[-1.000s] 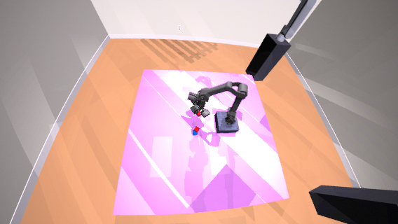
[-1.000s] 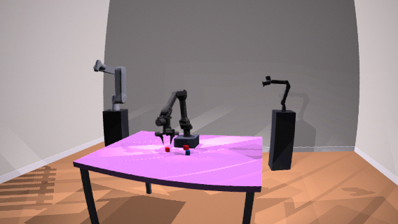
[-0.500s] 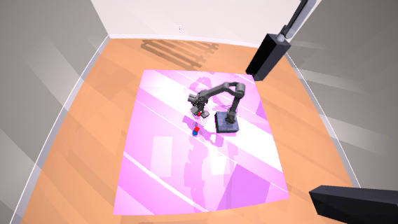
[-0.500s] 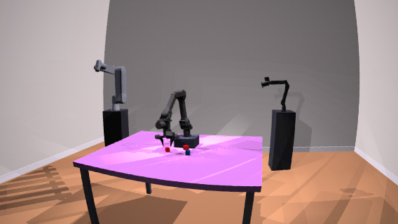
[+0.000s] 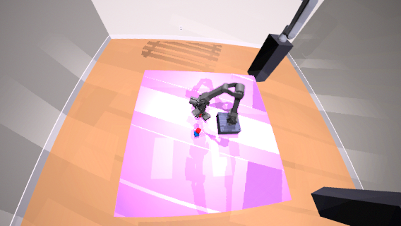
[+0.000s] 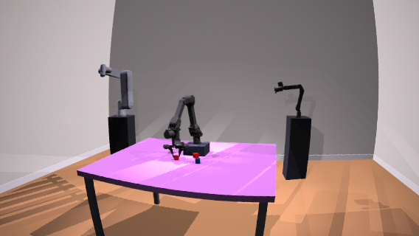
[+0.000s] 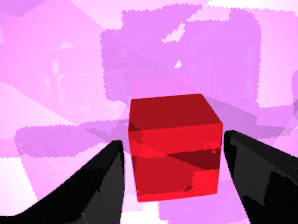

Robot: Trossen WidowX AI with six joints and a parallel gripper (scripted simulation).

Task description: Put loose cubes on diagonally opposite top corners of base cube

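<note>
The blue base cube is 17 cm to the left of my gripper tip and 6 cm ahead of it.
</note>
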